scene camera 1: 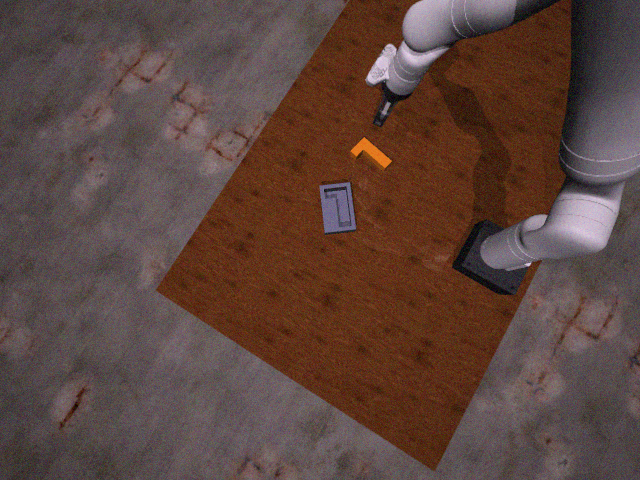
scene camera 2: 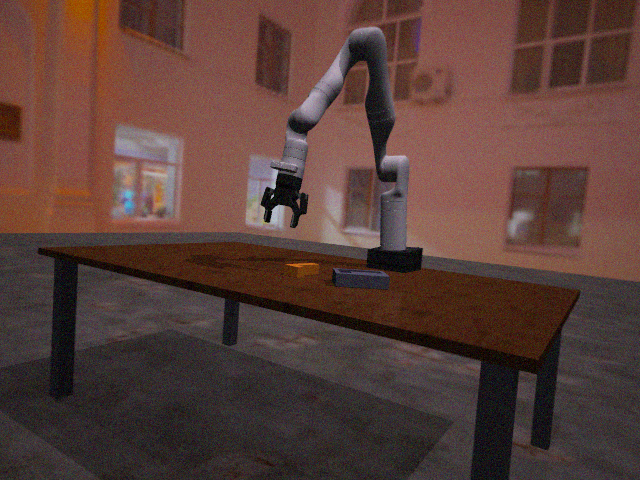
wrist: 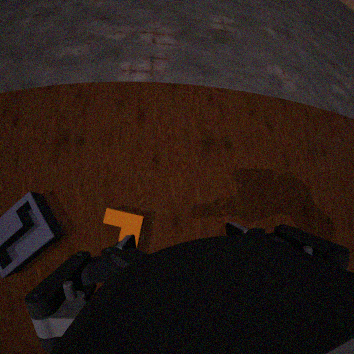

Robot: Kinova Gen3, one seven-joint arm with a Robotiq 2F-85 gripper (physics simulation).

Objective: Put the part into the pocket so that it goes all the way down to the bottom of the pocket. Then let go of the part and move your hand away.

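Places are measured from the arm's base along level axes (x back, y right, z up), in centimetres.
Pixels of known places: gripper, fingertip midpoint: (scene camera 1: 383,107) (scene camera 2: 279,225) (wrist: 181,239); arm's base, link origin: (scene camera 1: 498,252) (scene camera 2: 392,248).
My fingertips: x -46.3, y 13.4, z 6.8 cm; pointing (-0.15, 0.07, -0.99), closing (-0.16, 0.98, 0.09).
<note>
For each thing: its top centre in the pictures, then the offset to it from my fingertips. Level surfaces: height alone.
- orange L-shaped block, top centre: (wrist: 116,246) (scene camera 2: 305,265) (scene camera 1: 371,156) dx +3.3, dy -8.2, dz -11.0 cm
- blue-grey block, top centre: (wrist: 12,235) (scene camera 2: 360,271) (scene camera 1: 337,207) dx +4.0, dy -26.7, dz -10.3 cm
- brown wooden table, surface height: dz -14.0 cm
The part is an orange L-shaped block (scene camera 1: 376,154) (scene camera 2: 305,269) (wrist: 125,218) that lies flat on the table, apart from the pocket block. In the wrist view one finger hides some of it. The pocket is an L-shaped recess in a blue-grey block (scene camera 1: 329,217) (scene camera 2: 361,280) (wrist: 37,231); the recess shows no part in it. My gripper (scene camera 1: 378,124) (scene camera 2: 280,224) (wrist: 181,239) is open and empty. It hangs above the table, higher than the orange part, and its fingertips point down.
The brown wooden table (scene camera 1: 310,330) (scene camera 2: 439,315) (wrist: 165,135) carries both blocks. The arm's black base (scene camera 1: 485,268) (scene camera 2: 394,259) stands on the table near its edge, to the right of the pocket block in both scene views. The arm's shadow falls across the table.
</note>
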